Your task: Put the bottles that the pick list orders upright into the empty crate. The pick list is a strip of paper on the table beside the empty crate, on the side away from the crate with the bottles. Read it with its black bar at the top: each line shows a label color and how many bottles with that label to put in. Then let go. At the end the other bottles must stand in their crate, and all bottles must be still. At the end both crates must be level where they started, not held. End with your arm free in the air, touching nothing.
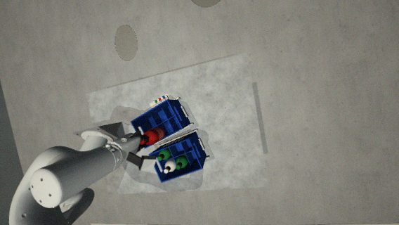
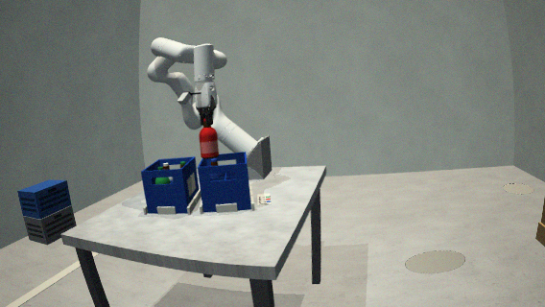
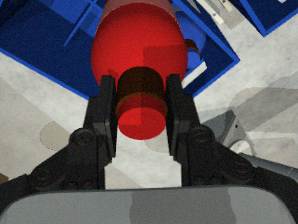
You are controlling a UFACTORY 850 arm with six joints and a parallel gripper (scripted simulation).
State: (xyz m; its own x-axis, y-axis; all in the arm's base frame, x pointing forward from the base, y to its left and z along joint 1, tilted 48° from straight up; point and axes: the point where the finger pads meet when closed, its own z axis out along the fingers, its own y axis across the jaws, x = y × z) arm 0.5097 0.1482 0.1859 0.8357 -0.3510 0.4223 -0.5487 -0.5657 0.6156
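My gripper is now 7 cm above the red-label bottle. Also, from my hand: green-label bottle (5 cm behind, 15 cm to the right, 25 cm below); white-label bottle (3 cm behind, 23 cm to the right, 25 cm below); blue-label bottle (10 cm behind, 2 cm to the right, 25 cm below).
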